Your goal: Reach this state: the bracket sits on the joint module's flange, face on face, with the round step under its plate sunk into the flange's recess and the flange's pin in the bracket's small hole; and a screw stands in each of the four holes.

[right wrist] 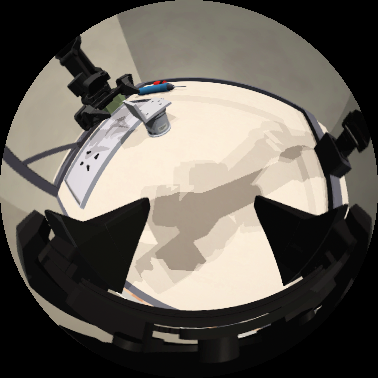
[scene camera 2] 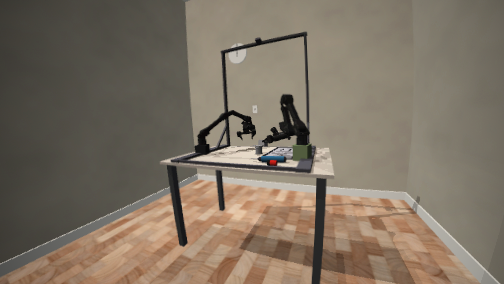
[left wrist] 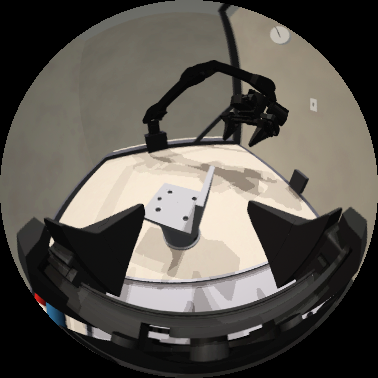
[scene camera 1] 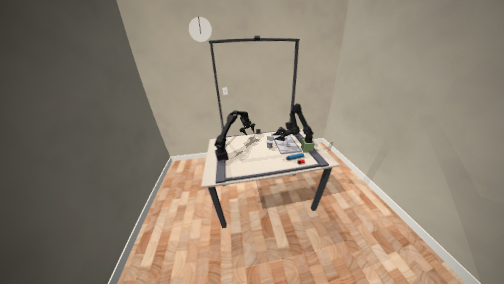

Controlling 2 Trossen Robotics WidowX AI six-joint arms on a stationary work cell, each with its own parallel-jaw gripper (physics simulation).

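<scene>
The grey bracket lies with its plate on top of the round joint module, its upright wall rising at one side. The plate's holes look dark and empty in the left wrist view; whether the step and pin are seated is hidden. Several dark screws are on the grey tray. My left gripper is open and empty, low beside the module, with the bracket ahead between its fingertips in the left wrist view. My right gripper is open and empty above the table.
A blue screwdriver and a red object lie near the table's front edge. A green block stands at the left arm's base. A dark frame rises behind the table.
</scene>
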